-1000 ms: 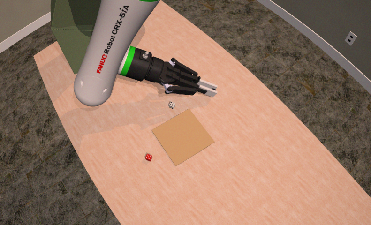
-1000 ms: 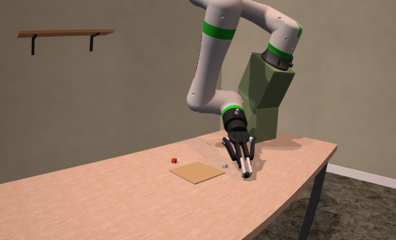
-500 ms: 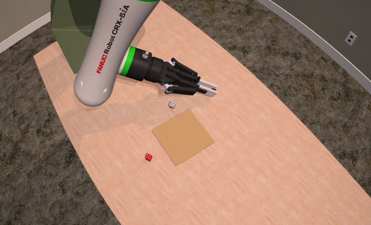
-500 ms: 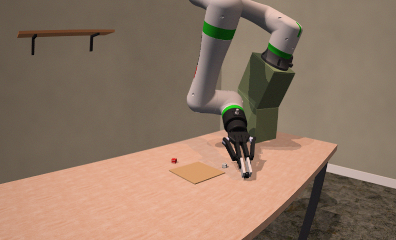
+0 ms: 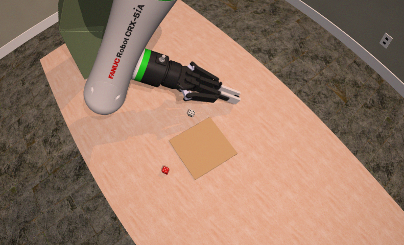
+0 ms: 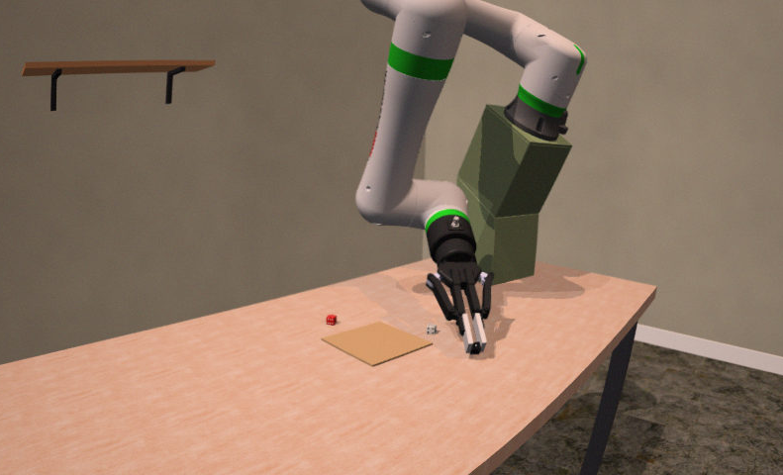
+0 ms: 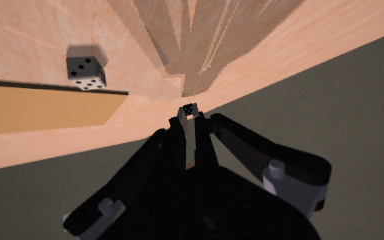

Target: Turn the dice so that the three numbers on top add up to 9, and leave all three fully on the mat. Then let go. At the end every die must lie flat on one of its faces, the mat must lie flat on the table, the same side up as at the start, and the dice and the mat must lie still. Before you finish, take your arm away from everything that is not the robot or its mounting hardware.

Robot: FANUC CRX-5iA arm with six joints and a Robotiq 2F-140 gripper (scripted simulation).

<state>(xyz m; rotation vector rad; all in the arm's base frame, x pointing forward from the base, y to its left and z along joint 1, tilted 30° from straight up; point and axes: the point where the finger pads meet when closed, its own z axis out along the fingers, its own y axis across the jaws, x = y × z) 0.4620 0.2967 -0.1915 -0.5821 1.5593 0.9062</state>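
The white die is 120 mm to the right of my hand, 30 mm below it and 30 mm behind it. Round my hand: tan square mat (150 mm to the right, 80 mm ahead, 40 mm below); then black die (20 mm to the left, 20 mm below, 10 mm ahead); then red die (270 mm to the right, 90 mm ahead, 30 mm below).
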